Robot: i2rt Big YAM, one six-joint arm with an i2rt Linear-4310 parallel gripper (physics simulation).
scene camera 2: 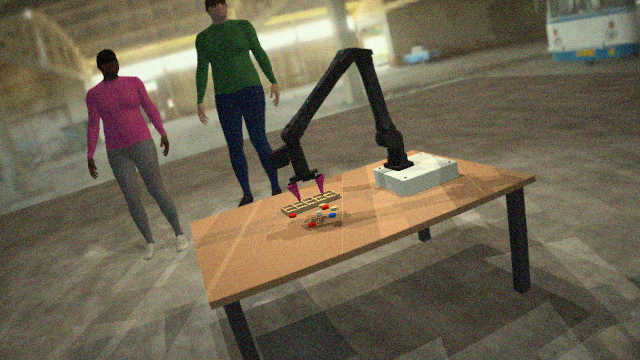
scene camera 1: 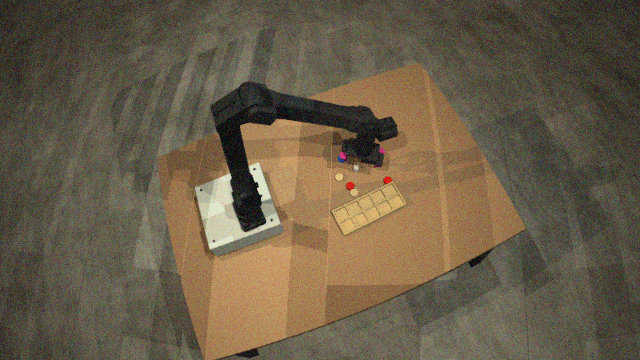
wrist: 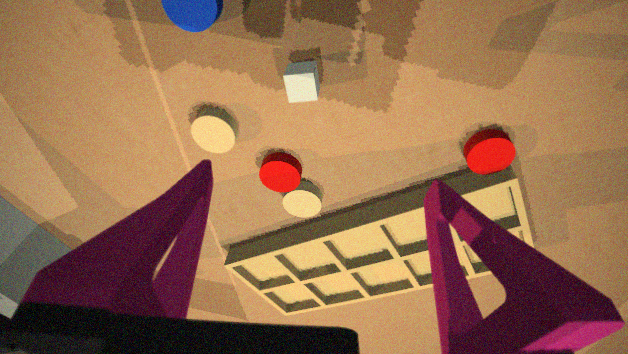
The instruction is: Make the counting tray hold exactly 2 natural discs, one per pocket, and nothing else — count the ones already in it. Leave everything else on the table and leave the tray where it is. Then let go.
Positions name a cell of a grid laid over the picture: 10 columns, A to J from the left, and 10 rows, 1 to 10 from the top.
Labels:
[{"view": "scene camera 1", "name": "my gripper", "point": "F5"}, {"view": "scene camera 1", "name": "counting tray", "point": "F6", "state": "on the table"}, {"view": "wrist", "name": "my gripper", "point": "F6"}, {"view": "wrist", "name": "counting tray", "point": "G8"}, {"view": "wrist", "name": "white cube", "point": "E3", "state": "on the table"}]

